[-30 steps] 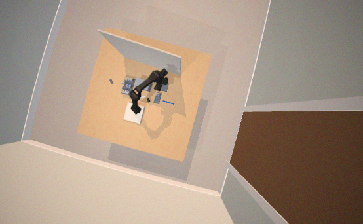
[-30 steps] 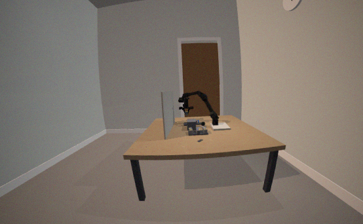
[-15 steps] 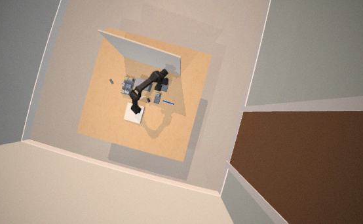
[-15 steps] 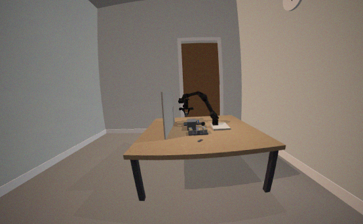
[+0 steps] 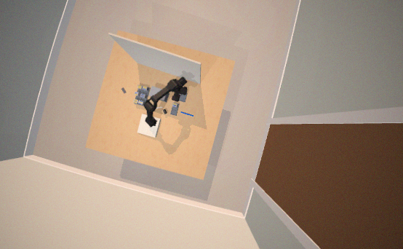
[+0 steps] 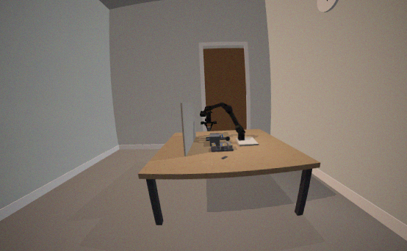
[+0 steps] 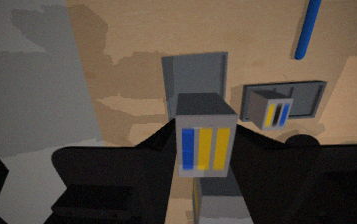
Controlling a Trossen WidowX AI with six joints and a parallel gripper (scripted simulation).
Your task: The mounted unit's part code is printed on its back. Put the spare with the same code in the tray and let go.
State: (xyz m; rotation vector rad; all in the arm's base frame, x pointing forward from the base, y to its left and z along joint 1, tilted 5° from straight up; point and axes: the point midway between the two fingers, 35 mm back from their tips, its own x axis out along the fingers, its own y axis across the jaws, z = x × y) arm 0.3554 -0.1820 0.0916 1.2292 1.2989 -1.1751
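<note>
My gripper tip is now 1 cm past the grey tray, 1 cm to the right of it and 11 cm above it. Also, from my gripper tip: blue rod 16 cm behind, 12 cm to the right, 11 cm below; then mounted unit 6 cm behind, 21 cm to the left, 6 cm below; then flat grey holder plate 15 cm behind, 2 cm to the left, 11 cm below.
</note>
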